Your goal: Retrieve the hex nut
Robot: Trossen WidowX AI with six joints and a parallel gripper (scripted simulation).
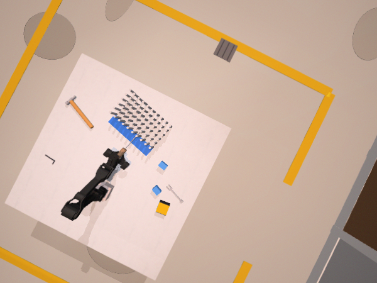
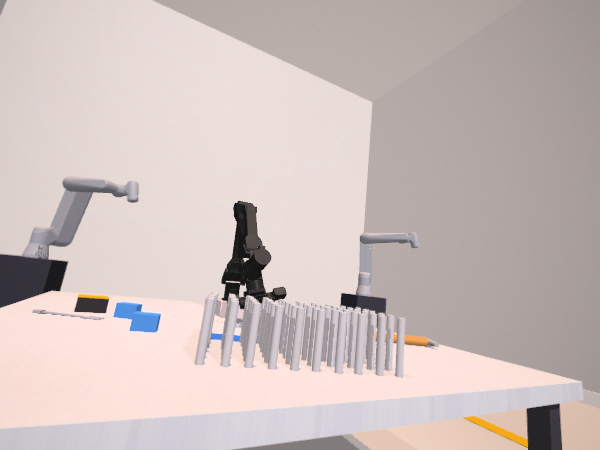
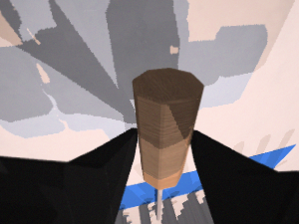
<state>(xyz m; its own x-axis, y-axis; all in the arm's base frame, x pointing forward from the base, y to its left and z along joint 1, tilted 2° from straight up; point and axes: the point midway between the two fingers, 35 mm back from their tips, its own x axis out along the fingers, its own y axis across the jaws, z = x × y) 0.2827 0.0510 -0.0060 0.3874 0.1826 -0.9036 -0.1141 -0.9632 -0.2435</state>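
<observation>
Right now my gripper tip is 10 cm short of the screwdriver and 1 cm to the left of it. The rest, counted from my gripper tip: blue taped strip 15 cm ahead, 2 cm to the left, 2 cm below; then black hex key 35 cm behind, 41 cm to the left, 1 cm below; then grey wrench 3 cm behind, 52 cm to the right, 1 cm below.
</observation>
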